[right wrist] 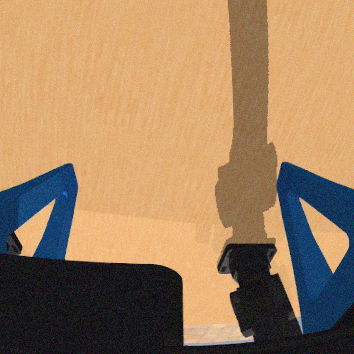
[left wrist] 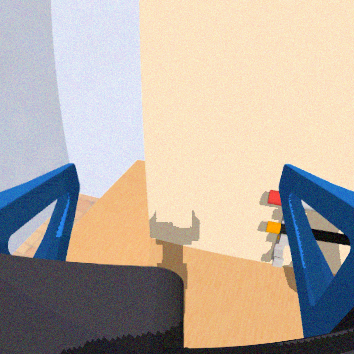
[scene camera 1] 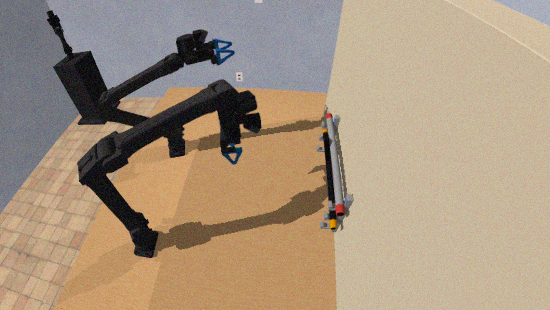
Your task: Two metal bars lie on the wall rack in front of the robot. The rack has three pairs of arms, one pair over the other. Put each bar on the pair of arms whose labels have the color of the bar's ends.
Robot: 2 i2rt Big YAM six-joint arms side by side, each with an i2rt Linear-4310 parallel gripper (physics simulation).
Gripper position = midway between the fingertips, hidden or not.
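Note:
Grey bar (scene camera 1: 338, 191) visible to me; in the right wrist view the bar is out of frame. Beige wall (scene camera 1: 436, 140), visible also in the left wrist view (left wrist: 226, 100). My left gripper (left wrist: 178, 174) and my right gripper (right wrist: 176, 173) are visible too.

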